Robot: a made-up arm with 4 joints.
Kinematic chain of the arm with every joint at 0, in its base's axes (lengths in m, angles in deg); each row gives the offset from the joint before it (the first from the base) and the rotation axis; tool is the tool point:
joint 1: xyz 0 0 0.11 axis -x
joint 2: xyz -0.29 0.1 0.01 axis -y
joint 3: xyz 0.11 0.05 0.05 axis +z
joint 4: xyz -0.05 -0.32 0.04 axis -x
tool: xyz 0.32 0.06 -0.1
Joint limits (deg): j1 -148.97..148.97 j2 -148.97..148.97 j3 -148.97..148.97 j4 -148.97..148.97
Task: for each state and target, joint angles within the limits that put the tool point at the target. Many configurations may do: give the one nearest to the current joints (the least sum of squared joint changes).
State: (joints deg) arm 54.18 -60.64 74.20 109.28
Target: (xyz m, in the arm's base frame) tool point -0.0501 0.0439 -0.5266
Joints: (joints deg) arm 37.12 -70.29 89.90 106.15
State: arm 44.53 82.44 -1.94 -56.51
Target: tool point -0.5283 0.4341 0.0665
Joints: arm 73.99 107.53 39.13 -68.00
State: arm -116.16 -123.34 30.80 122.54
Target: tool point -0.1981 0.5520 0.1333
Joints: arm -104.64 -91.56 26.79 129.28
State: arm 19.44 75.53 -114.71 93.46
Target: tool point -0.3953 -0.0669 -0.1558
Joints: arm -0.17 66.28 -97.71 57.35
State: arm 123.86 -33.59 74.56 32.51
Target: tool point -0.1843 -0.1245 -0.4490
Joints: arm 87.73 -48.01 128.11 25.93
